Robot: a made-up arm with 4 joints. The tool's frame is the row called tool.
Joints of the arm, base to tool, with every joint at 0 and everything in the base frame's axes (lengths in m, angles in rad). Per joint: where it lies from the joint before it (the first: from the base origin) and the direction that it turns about. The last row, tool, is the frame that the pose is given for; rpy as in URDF.
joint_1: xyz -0.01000 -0.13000 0.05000 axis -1 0 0
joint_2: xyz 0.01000 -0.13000 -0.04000 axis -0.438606 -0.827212 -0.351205
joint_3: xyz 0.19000 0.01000 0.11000 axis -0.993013 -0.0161 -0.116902
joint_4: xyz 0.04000 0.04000 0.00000 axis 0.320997 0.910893 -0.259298
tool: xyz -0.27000 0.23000 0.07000 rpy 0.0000 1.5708 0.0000
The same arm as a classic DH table. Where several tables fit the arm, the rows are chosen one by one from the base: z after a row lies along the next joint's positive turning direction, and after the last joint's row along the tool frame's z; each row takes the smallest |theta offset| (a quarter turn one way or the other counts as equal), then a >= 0, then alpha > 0; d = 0 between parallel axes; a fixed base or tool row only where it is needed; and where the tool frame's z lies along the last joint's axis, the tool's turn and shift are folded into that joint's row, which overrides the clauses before.
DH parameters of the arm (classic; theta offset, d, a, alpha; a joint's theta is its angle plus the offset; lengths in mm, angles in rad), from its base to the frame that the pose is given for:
base (fixed): -1.5708 50.0 130.0 1.5708
joint_1: 1.1693 -66.0 14.0 1.1167
joint_2: 0.1165 109.2 79.5 -1.0588
joint_3: 0.6631 -209.4 7.7 -1.8787
joint_4: 0.1229 254.1 130.3 -1.2440
tool (fixed): -2.8643 -338.5 0.0 0.0000

